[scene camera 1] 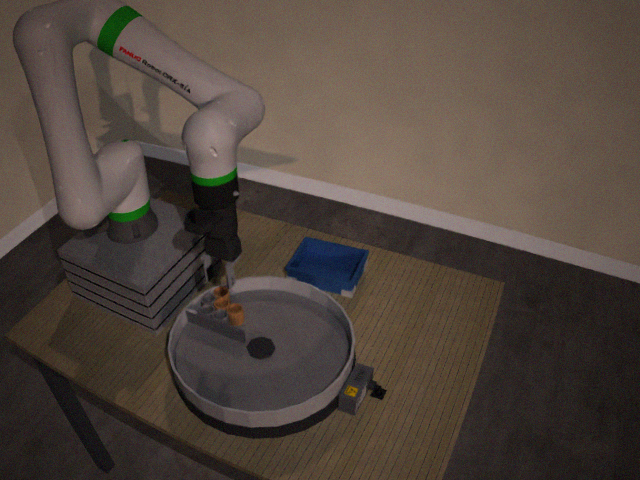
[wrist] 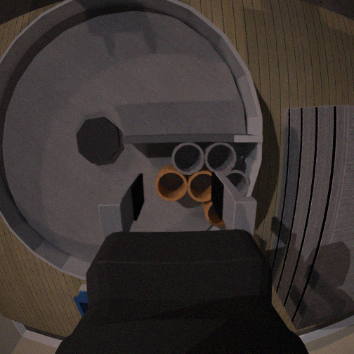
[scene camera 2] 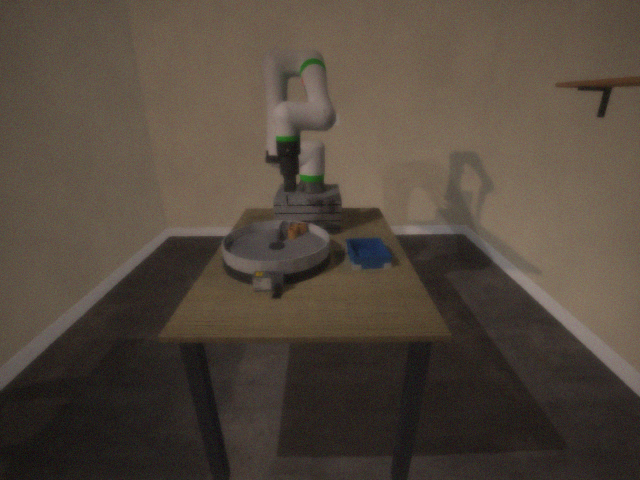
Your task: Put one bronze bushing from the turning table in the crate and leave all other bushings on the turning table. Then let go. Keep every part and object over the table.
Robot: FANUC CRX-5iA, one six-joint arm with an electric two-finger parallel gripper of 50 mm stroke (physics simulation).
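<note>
The turning table is a round grey tray with a raised rim. Inside it, three bronze bushings stand upright: one nearest the hub, a middle one, and one nearer the rim. Several grey bushings stand beside them. My gripper is open and empty above the bronze bushings; in the wrist view its right finger partly hides two of them. The blue crate stands beside the turning table.
A grey divider stands beside the grey bushings, from near the dark hub to the rim. A grey motor box sits at the tray's outside. The robot's layered base block stands close by.
</note>
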